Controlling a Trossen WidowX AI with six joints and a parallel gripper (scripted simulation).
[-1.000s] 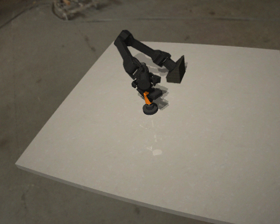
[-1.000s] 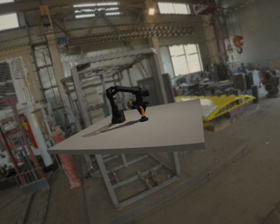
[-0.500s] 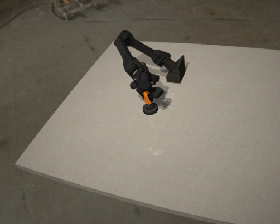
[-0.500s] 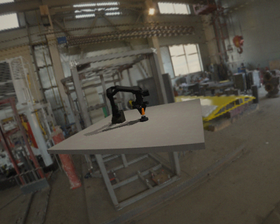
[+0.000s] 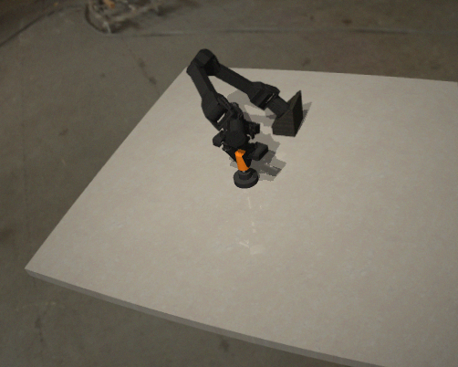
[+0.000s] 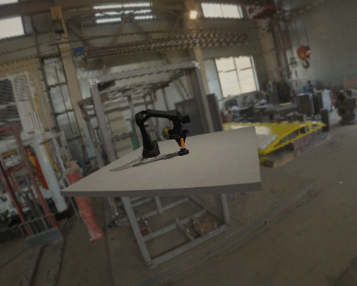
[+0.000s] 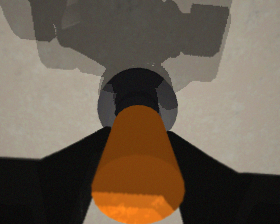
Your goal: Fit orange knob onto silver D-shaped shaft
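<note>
My gripper tip is 3 cm below the orange knob. Round my gripper tip: round pedestal 4 cm below.
</note>
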